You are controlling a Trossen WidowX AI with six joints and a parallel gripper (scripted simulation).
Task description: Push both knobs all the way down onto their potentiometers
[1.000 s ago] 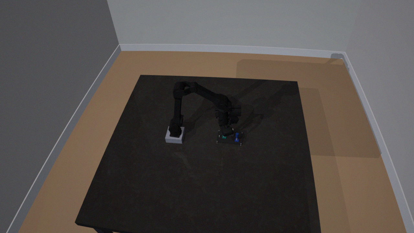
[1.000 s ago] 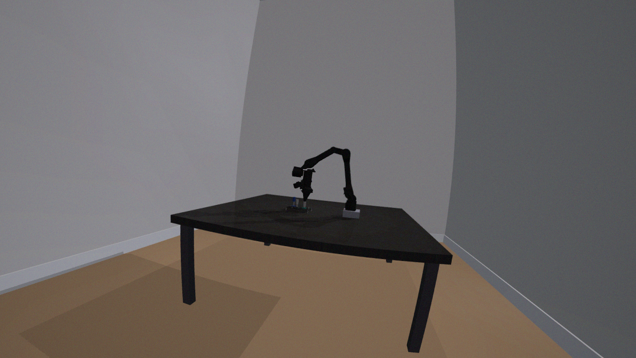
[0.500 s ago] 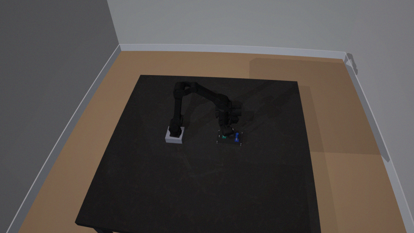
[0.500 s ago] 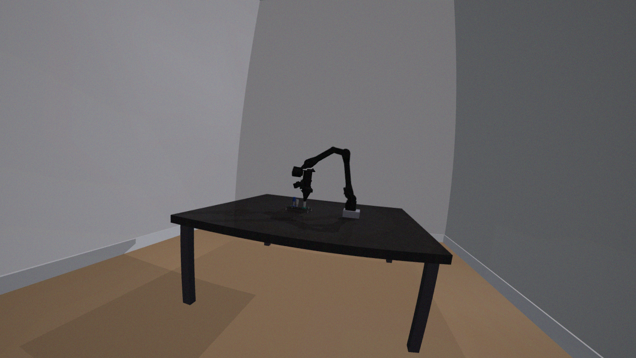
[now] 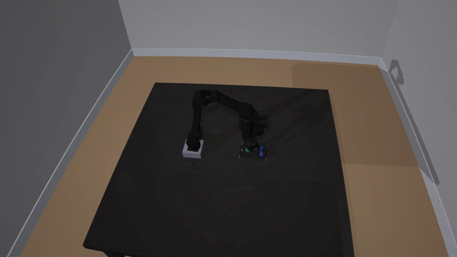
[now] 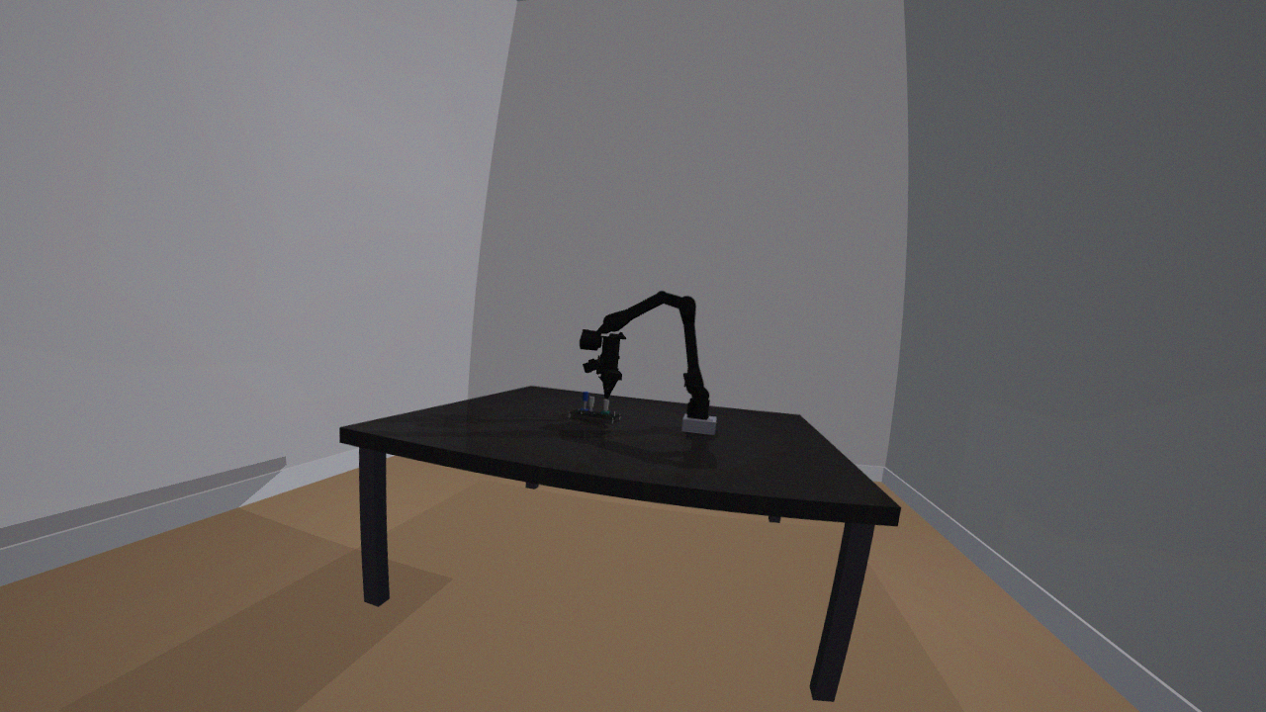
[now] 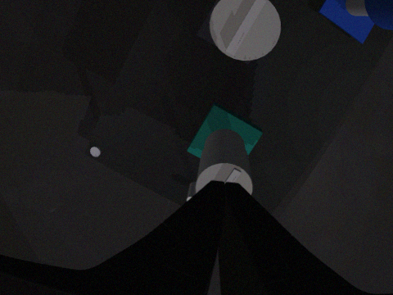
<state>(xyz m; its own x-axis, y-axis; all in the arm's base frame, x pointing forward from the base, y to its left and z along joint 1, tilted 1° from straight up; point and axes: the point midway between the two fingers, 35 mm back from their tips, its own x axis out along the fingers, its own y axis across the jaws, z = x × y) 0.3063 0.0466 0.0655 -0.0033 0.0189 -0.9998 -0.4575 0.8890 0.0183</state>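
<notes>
Now: the white knob 4 cm ahead of my gripper tip, 2 cm to the left of it and 1 cm below it.
</notes>
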